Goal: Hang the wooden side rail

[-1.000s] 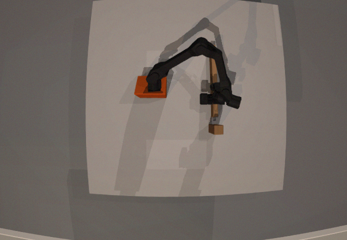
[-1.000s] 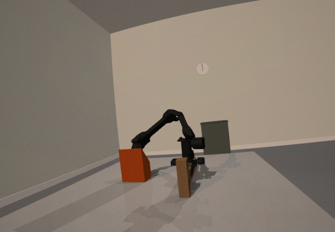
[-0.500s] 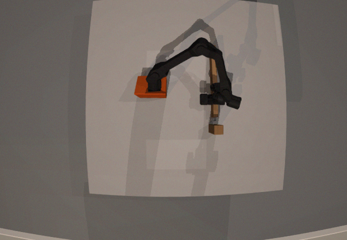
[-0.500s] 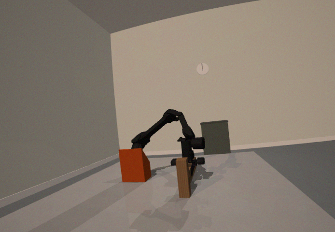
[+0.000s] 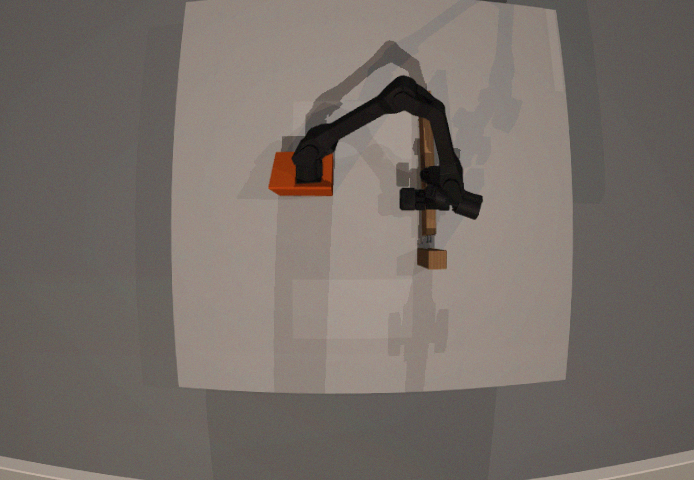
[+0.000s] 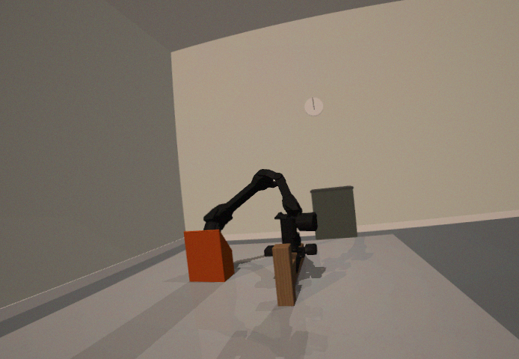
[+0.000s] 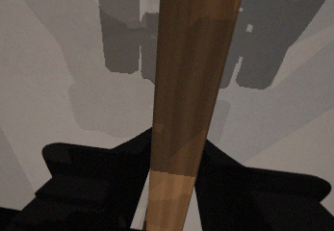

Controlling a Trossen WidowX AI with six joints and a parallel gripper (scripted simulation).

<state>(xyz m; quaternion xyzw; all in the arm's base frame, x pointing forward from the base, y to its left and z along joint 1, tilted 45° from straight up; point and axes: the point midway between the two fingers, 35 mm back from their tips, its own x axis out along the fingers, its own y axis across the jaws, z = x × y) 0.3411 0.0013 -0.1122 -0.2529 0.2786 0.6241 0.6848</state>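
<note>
Right now the headboard post is 160 mm to the right of my gripper tip, 40 mm above it and 10 mm behind it.
</note>
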